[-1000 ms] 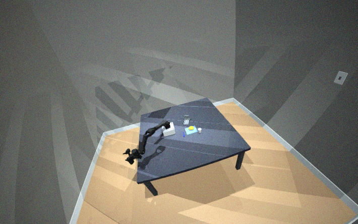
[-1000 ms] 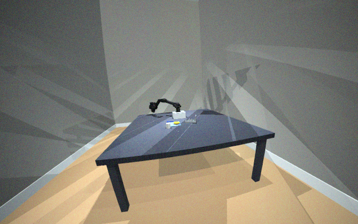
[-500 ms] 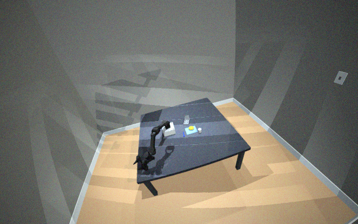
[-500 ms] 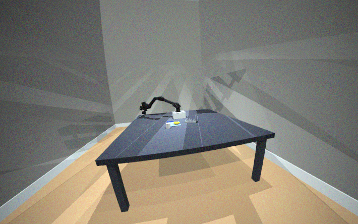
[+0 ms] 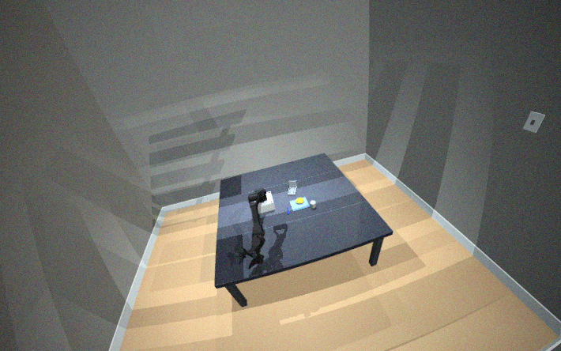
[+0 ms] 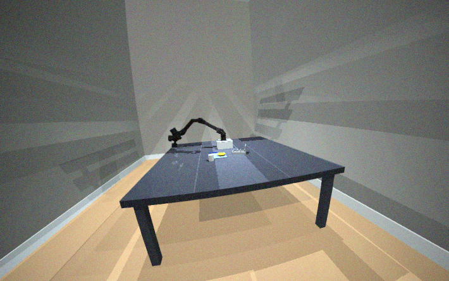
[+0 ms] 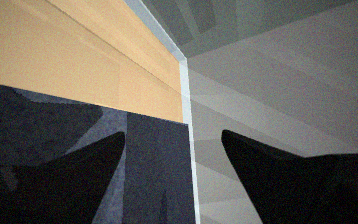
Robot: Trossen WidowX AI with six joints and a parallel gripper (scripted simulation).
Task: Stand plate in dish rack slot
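The yellow plate lies 620 mm ahead of my gripper tip, 430 mm to the left of it and 70 mm below it. From my gripper tip the other things lie so: blue spoon (480 mm ahead, 380 mm to the left, 80 mm below); then white cup (690 mm ahead, 320 mm to the left, 60 mm below); then mat (600 mm ahead, 410 mm to the left, 80 mm below).
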